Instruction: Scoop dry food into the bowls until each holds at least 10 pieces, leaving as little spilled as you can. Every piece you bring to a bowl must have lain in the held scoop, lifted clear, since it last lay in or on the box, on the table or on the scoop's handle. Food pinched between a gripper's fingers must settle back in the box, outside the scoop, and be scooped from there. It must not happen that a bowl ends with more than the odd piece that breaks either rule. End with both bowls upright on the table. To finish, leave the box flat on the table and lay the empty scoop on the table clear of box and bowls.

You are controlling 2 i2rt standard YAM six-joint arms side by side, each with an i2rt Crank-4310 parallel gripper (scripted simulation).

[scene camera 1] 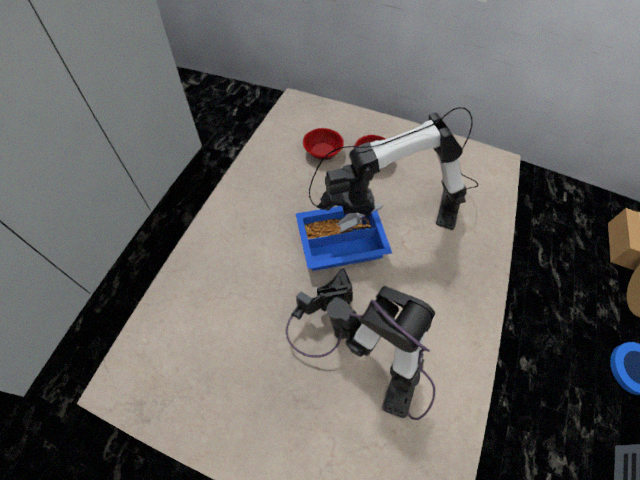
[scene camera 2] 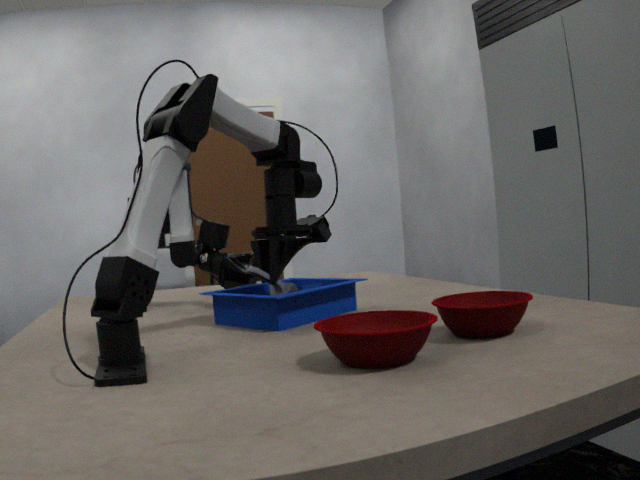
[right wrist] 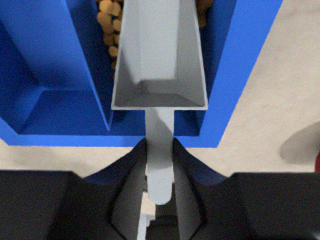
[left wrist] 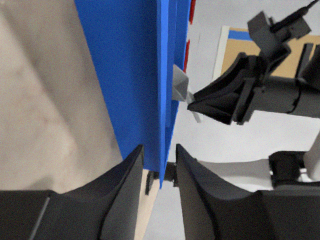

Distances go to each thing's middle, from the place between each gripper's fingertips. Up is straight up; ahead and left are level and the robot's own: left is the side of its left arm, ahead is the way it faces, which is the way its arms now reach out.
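The grey scoop [right wrist: 159,69] sits 220 mm to the right of my left hand [scene camera 2: 249,280], 20 mm ahead of it and 10 mm below it. The blue box [scene camera 2: 264,312] is 30 mm below that same left hand, 50 mm ahead of it and 140 mm to the right of it.
Counted from my right hand, the blue box is 50 mm ahead, 90 mm to the left and 40 mm below. As for the grey scoop, my right gripper [scene camera 2: 268,283] is 30 mm above it and 20 mm to the right of it, while still 30 mm short of it.
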